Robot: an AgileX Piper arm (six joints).
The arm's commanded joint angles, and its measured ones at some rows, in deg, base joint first. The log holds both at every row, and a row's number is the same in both.
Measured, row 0:
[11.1 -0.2 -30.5 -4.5 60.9 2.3]
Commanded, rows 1 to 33:
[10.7 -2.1 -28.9 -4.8 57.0 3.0]
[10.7 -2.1 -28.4 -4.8 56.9 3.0]
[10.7 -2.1 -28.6 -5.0 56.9 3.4]
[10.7 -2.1 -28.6 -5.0 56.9 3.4]
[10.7 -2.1 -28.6 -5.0 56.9 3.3]
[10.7 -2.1 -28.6 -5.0 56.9 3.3]
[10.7 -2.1 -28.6 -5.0 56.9 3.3]
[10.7 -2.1 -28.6 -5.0 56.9 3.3]
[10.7 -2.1 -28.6 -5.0 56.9 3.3]
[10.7 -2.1 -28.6 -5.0 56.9 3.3]
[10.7 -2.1 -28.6 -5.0 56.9 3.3]
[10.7 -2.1 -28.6 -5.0 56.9 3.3]
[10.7 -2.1 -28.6 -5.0 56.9 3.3]
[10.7 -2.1 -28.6 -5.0 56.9 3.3]
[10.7 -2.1 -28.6 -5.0 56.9 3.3]
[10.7 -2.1 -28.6 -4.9 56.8 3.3]
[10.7 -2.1 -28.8 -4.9 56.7 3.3]
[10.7 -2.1 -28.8 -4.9 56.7 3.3]
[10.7 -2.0 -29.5 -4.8 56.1 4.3]
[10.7 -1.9 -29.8 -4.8 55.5 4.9]
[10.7 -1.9 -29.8 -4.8 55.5 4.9]
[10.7 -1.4 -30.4 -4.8 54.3 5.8]
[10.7 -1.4 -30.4 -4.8 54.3 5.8]
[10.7 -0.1 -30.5 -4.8 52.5 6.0]
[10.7 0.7 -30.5 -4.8 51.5 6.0]
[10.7 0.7 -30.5 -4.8 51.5 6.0]
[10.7 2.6 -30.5 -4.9 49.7 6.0]
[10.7 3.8 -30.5 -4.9 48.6 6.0]
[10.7 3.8 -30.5 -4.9 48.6 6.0]
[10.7 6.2 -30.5 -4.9 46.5 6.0]
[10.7 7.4 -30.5 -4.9 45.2 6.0]
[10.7 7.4 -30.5 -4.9 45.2 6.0]
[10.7 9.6 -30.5 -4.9 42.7 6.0]
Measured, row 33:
[11.1 7.0 -30.0 -4.5 46.6 5.6]
